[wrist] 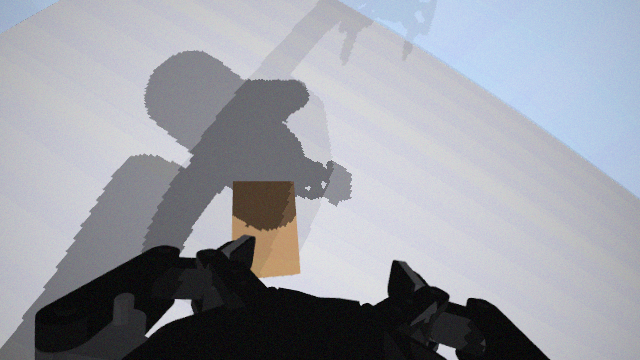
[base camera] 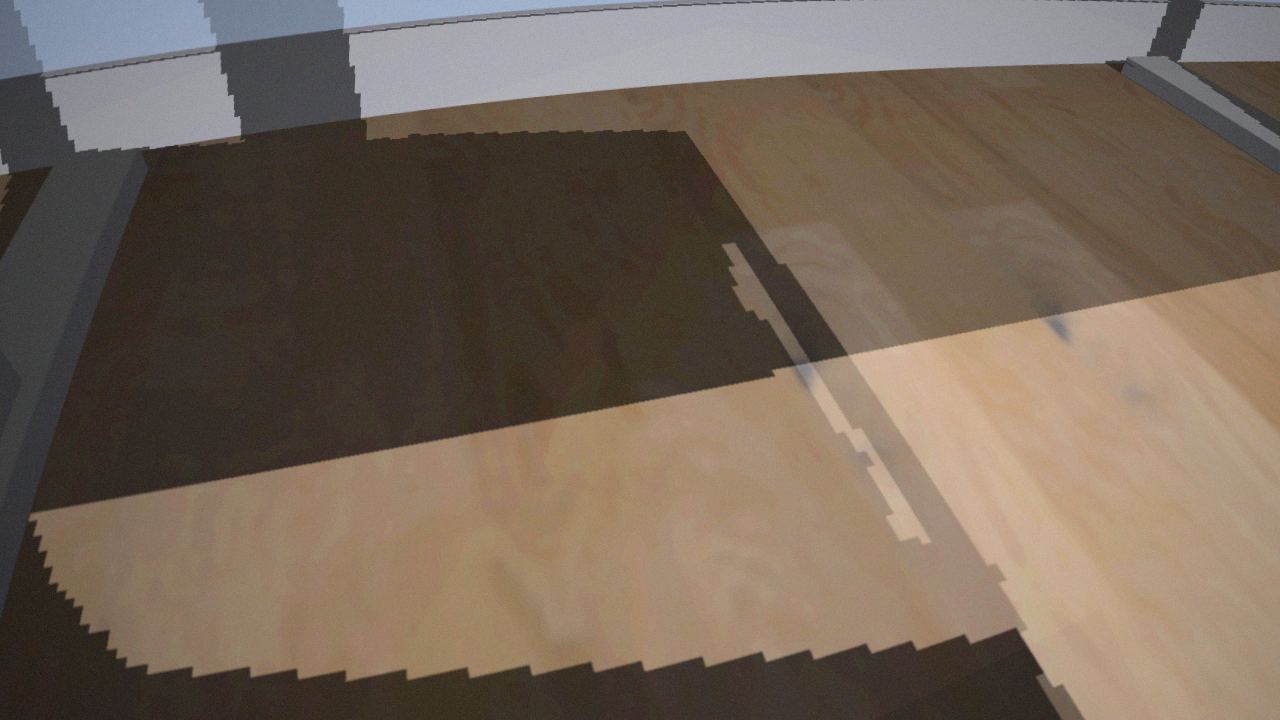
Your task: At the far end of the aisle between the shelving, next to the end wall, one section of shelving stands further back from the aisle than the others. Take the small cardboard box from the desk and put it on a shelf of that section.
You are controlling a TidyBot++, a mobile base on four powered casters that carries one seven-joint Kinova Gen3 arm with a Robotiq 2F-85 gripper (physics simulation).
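Places are measured from the arm's base along level axes (x ahead, y left, z up), in millimetres.
Pixels of known places: gripper, between the fingertips: (wrist: 321, 263).
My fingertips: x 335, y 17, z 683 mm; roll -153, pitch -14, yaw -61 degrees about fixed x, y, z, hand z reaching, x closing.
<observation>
Behind a point stands the place of what it marks.
The small cardboard box (wrist: 280, 247) @[x 340, y 43, z 603 mm] stands on the pale desk top (wrist: 475, 210) @[x 581, y -150, z 553 mm] in the wrist view, a little left of the middle. Its upper part lies in shadow, and its lower left corner is hidden behind a fingertip. My gripper (wrist: 321, 263) @[x 335, y 17, z 683 mm] is open and empty, with its fingers wide apart. The left fingertip overlaps the box in the view, and the right fingertip is well to the right of it. I cannot tell how high the fingers are above the desk. The shelving section named in the task does not show in either view.
In the base camera view, a wooden floor (base camera: 626, 537) @[x 316, y -21, z -397 mm] carries large dark shadows. A grey desk leg or bar (base camera: 85, 268) stands at the left, and another grey bar (base camera: 1208, 107) @[x 842, y -755, z -374 mm] at the upper right. A pale wall (base camera: 716, 53) @[x 892, y -151, z -365 mm] runs along the back.
</observation>
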